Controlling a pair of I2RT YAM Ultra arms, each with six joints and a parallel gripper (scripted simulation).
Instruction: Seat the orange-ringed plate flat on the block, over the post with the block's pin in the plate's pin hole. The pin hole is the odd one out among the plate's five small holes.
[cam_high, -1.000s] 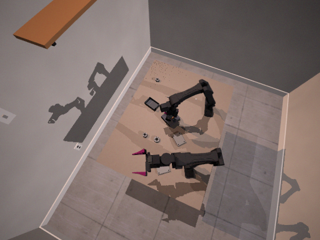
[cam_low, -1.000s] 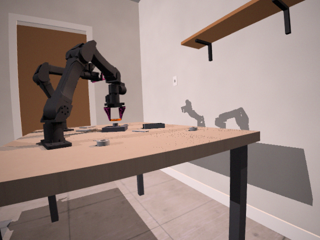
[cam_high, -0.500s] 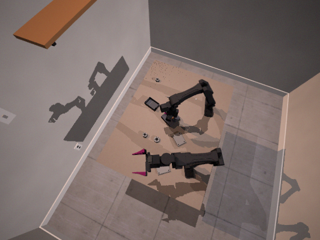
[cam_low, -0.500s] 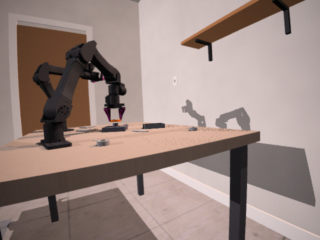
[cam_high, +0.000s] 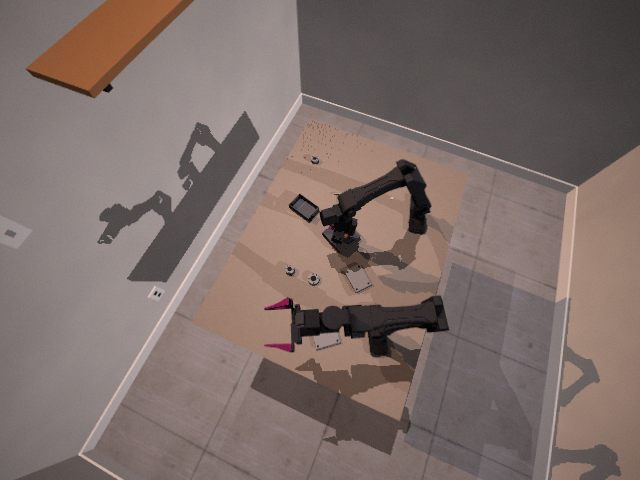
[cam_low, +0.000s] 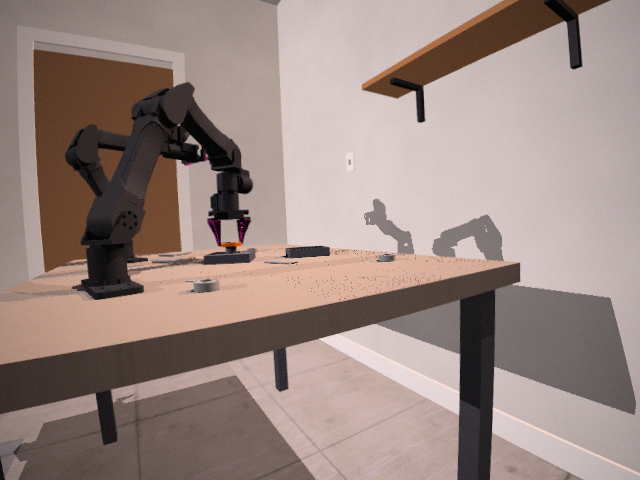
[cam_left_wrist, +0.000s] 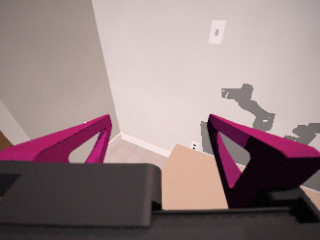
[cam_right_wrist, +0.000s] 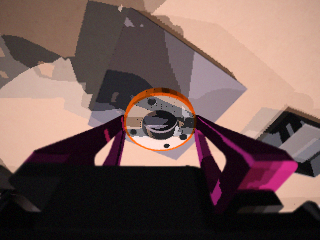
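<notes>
Right now the dark block is 3 cm below my right hand, 3 cm ahead of it and 1 cm to the right of it. Round my right hand: dark tray 22 cm ahead, 6 cm to the right, 5 cm below; then L-shaped metal key 18 cm to the right, 9 cm ahead, 5 cm below.
</notes>
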